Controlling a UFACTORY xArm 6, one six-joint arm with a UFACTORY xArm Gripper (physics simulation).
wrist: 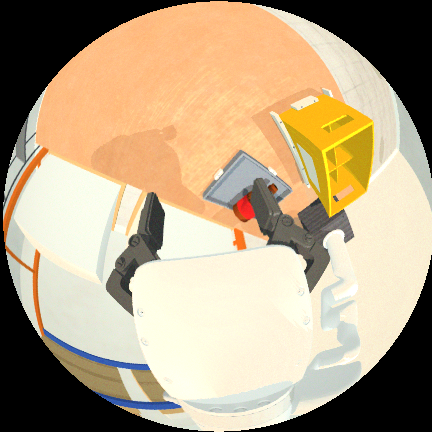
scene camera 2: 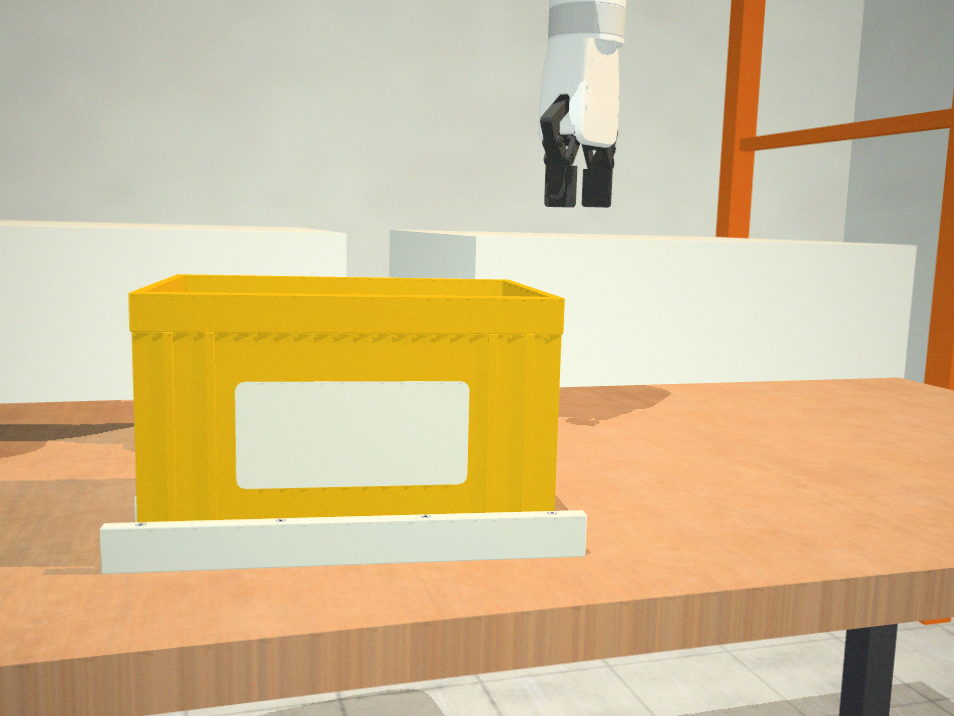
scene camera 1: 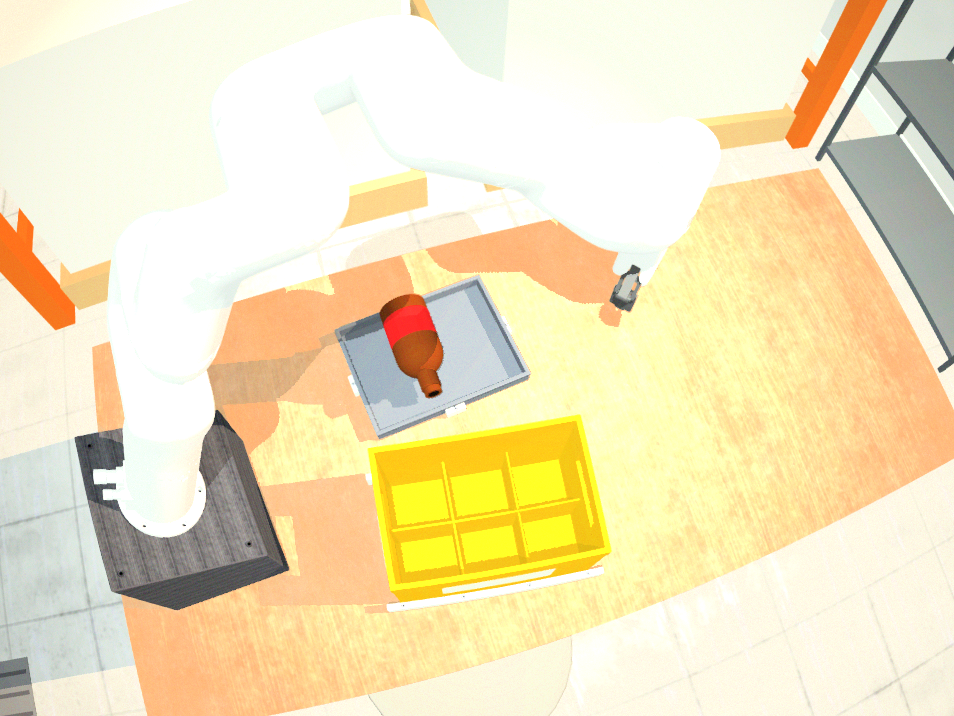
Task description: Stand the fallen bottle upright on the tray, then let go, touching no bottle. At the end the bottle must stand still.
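Frame: origin at the arm's base, x ahead, y left, z up, level; centimetres.
Where they show: gripper, fingertip midpoint: (wrist: pixel 205 194) (scene camera 2: pixel 578 207) (scene camera 1: pixel 633 279); arm's base, link origin: (wrist: pixel 333 238) (scene camera 1: pixel 160 492).
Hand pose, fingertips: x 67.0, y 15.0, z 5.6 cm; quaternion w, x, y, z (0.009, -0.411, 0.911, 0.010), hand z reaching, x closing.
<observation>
Each offset is from my fingertips to the top centre of the thing. "*": to the spot under its first point.
The brown bottle with a red label {dx -28.7, dy +5.3, dz -16.2 cm} (scene camera 1: pixel 408 322) (wrist: pixel 245 209) lies on its side on the grey tray {* dx -18.6, dy +8.2, dz -23.6 cm} (scene camera 1: pixel 477 331) (wrist: pixel 235 175). Its base is at the tray's back rim, and its neck points toward the crate side in scene camera 1. The bottle and tray do not show in scene camera 2. My gripper (scene camera 1: pixel 625 289) (scene camera 2: pixel 579 188) (wrist: pixel 205 194) is open and empty, high above the table to the right of the tray, apart from the bottle, with its fingers pointing down in scene camera 2. In the wrist view one finger hides part of the bottle.
A tall yellow crate with six compartments {dx -24.8, dy -23.2, dz -6.6 cm} (scene camera 1: pixel 539 439) (scene camera 2: pixel 346 354) (wrist: pixel 310 115) stands beside the tray, with a white strip {* dx -25.6, dy -32.8, dz -21.1 cm} (scene camera 1: pixel 493 589) (scene camera 2: pixel 346 535) along its front. The arm's dark base block (scene camera 1: pixel 246 493) (wrist: pixel 310 220) is at the left. A grey shelf rack (scene camera 1: pixel 886 192) stands beyond the table's right edge.
</observation>
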